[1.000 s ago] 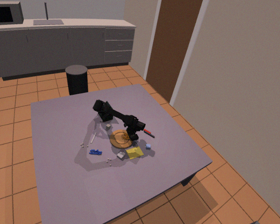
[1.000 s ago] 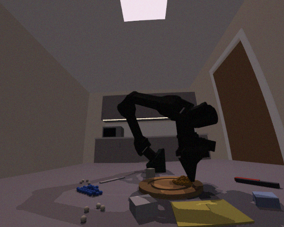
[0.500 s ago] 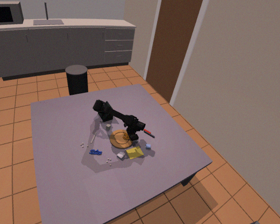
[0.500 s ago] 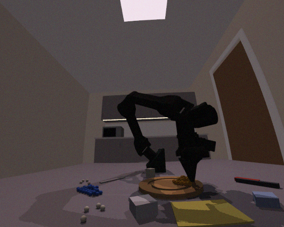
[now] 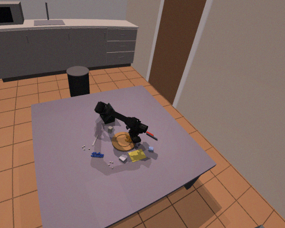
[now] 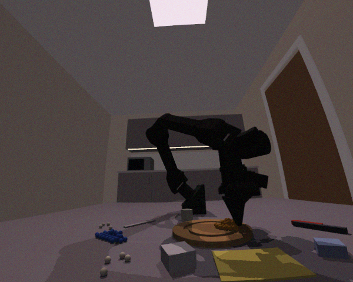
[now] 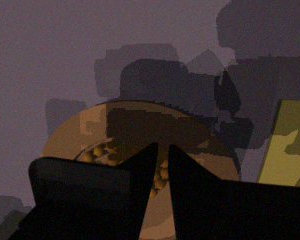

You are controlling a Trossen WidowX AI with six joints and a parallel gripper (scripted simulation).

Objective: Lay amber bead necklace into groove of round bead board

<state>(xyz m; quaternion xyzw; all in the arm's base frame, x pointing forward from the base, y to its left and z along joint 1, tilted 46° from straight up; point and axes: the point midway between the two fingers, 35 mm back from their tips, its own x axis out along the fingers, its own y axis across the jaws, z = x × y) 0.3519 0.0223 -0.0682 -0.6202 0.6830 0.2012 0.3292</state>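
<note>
Right now my gripper tip is 30 mm past the round wooden bead board, 60 mm to the left of it and 10 mm above it. Also, from my gripper tip: blue block: 140 mm ahead, 90 mm to the left, 10 mm below; then red-and-black tool: 20 mm ahead, 190 mm to the left, 20 mm below; then yellow pad: 140 mm ahead, 40 mm to the right, 20 mm below.
</note>
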